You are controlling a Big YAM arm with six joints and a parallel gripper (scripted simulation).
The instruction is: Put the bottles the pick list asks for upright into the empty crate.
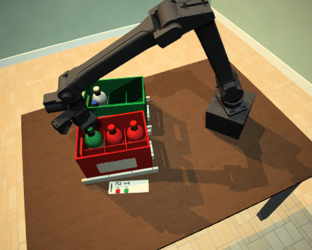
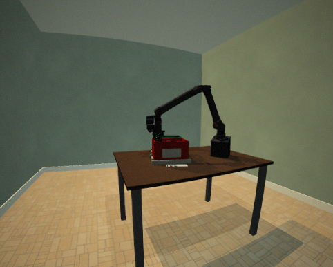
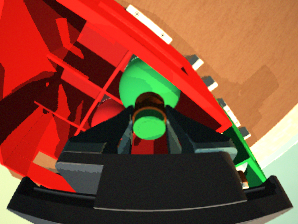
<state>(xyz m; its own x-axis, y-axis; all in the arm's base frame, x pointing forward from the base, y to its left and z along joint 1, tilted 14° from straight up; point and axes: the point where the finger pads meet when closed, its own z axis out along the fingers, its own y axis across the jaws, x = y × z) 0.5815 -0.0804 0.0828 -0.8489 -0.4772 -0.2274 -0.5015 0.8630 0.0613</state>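
Now: the green bottle 60 mm below my hand. Also, from my hand: blue-capped bottle: 150 mm to the right, 70 mm below, 40 mm behind; red crate: 80 mm behind, 70 mm below, 60 mm to the left; red bottle: 180 mm behind, 70 mm below, 20 mm to the left.
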